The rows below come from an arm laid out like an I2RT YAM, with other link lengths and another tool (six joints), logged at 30 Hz.
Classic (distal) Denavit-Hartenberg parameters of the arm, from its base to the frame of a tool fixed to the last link. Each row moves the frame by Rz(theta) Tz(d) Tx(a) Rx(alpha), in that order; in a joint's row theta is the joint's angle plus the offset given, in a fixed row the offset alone. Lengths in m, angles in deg.
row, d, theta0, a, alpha
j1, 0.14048, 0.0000, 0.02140, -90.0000
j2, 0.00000, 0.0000, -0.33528, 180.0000
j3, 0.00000, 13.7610, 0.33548, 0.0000
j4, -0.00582, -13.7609, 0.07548, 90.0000
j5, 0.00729, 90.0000, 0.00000, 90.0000
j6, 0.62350, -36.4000, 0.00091, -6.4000
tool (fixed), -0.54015, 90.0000, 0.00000, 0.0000
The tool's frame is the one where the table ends.
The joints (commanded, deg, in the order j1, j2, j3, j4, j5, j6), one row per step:
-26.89, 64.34, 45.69, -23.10, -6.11, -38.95
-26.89, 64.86, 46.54, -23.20, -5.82, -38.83
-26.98, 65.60, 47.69, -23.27, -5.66, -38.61
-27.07, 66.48, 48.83, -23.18, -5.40, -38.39
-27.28, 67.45, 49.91, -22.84, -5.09, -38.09
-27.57, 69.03, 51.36, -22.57, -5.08, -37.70
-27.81, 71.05, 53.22, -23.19, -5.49, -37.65
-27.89, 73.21, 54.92, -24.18, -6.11, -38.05
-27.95, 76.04, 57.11, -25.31, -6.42, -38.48
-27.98, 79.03, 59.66, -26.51, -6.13, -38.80
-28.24, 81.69, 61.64, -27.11, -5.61, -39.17
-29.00, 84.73, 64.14, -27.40, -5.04, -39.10
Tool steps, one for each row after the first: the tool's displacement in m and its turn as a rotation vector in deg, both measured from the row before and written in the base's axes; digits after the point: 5 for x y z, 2 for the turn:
0.00304, -0.00203, 0.00359, -0.19, -0.15, -0.30
0.00417, -0.00304, 0.00498, -0.09, -0.31, -0.35
0.00480, -0.00354, 0.00433, -0.15, -0.29, -0.43
0.00517, -0.00469, 0.00384, -0.17, -0.39, -0.64
0.00744, -0.00605, 0.00326, 0.21, -0.23, -0.55
0.00817, -0.00539, 0.00174, 0.63, 0.55, 0.04
0.00789, -0.00364, -0.00173, 0.76, 1.19, 0.65
0.01074, -0.00552, -0.00309, 0.72, 1.57, 0.46
0.01205, -0.00699, -0.00258, 0.37, 1.62, -0.01
0.01030, -0.00833, -0.00458, 0.03, 1.39, -0.35
0.01195, -0.01391, -0.00310, 0.07, 0.91, -1.20

